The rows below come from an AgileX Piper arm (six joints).
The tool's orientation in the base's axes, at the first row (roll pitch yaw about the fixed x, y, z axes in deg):
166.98, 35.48, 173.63
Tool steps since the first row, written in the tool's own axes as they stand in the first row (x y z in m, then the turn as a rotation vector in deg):
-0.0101, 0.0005, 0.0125, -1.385, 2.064, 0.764
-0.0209, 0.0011, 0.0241, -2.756, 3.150, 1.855
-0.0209, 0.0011, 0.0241, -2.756, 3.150, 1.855
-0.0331, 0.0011, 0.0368, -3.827, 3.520, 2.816
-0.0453, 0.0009, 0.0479, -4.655, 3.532, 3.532
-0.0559, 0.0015, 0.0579, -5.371, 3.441, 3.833
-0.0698, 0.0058, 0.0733, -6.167, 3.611, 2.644
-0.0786, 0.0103, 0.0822, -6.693, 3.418, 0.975
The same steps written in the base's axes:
0.0155, 0.0016, -0.0040, 1.524, 2.026, 0.576
0.0310, 0.0031, -0.0068, 3.250, 3.146, 0.706
0.0310, 0.0031, -0.0068, 3.250, 3.146, 0.706
0.0484, 0.0040, -0.0098, 4.673, 3.567, 0.633
0.0648, 0.0045, -0.0115, 5.763, 3.620, 0.548
0.0792, 0.0058, -0.0132, 6.521, 3.514, 0.708
0.0994, 0.0112, -0.0166, 6.464, 3.418, 2.144
0.1116, 0.0163, -0.0177, 5.914, 2.912, 3.738

